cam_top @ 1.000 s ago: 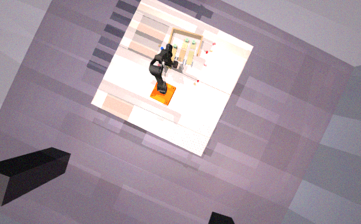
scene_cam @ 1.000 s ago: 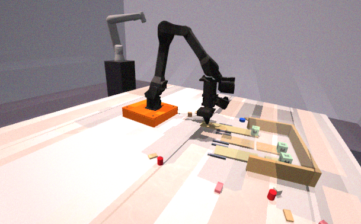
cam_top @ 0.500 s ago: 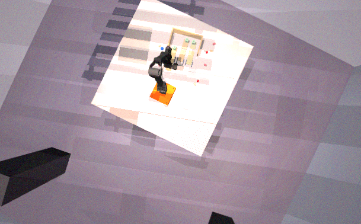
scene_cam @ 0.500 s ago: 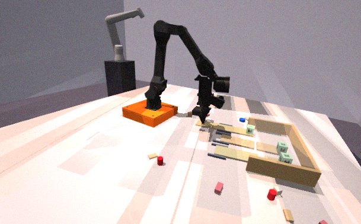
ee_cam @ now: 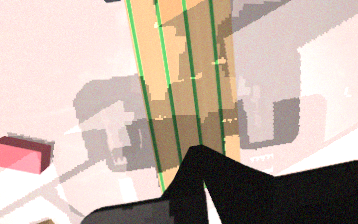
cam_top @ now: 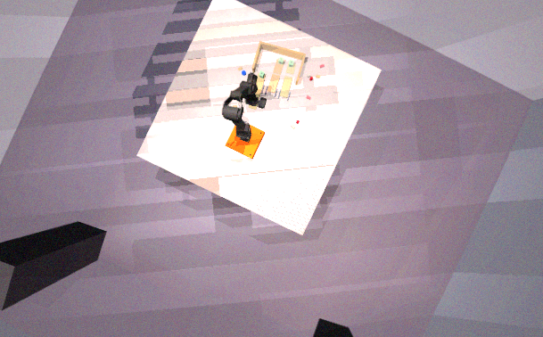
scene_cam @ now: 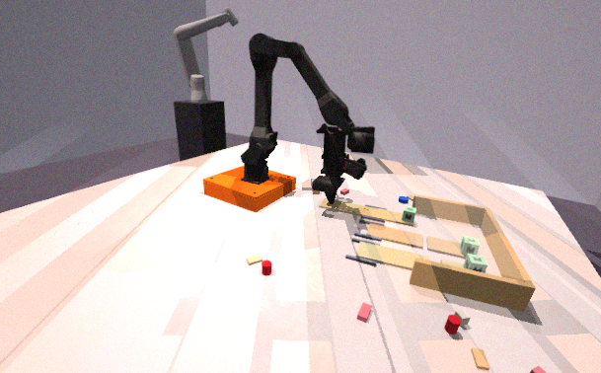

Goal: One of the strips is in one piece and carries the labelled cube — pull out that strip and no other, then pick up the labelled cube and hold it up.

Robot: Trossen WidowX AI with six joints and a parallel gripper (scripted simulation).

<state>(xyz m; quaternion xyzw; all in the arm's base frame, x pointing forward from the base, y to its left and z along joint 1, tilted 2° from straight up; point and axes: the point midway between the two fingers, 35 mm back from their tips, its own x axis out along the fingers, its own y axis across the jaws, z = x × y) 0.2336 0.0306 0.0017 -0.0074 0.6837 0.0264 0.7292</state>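
Right now my gripper tip is 100 mm short of the green-lined tan strip. Round my gripper tip: blue disc (190 mm ahead, 130 mm to the left).
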